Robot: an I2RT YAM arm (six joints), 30 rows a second.
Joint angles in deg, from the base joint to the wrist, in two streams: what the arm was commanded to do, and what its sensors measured. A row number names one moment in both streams.
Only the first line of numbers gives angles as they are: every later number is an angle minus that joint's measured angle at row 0.
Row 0, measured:
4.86 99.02 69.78 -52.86 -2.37 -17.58
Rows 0 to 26, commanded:
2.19 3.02 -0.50 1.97 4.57 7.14
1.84 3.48 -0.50 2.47 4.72 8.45
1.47 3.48 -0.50 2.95 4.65 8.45
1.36 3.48 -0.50 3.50 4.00 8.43
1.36 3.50 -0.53 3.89 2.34 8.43
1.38 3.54 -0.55 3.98 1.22 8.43
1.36 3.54 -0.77 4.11 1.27 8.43
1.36 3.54 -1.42 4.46 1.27 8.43
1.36 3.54 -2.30 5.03 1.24 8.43
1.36 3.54 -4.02 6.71 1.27 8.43
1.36 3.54 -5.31 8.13 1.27 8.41
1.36 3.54 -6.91 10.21 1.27 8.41
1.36 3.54 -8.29 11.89 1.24 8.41
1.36 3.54 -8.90 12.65 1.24 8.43
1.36 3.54 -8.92 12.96 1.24 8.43
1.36 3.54 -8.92 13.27 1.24 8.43
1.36 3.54 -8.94 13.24 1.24 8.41
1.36 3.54 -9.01 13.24 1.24 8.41
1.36 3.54 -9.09 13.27 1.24 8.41
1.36 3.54 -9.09 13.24 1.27 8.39
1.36 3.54 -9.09 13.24 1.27 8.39
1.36 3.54 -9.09 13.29 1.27 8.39
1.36 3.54 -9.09 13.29 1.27 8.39
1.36 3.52 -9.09 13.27 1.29 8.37
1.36 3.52 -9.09 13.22 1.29 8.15
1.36 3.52 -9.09 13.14 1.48 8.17
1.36 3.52 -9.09 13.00 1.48 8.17
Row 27, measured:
1.51 3.22 -8.46 13.05 1.40 8.28
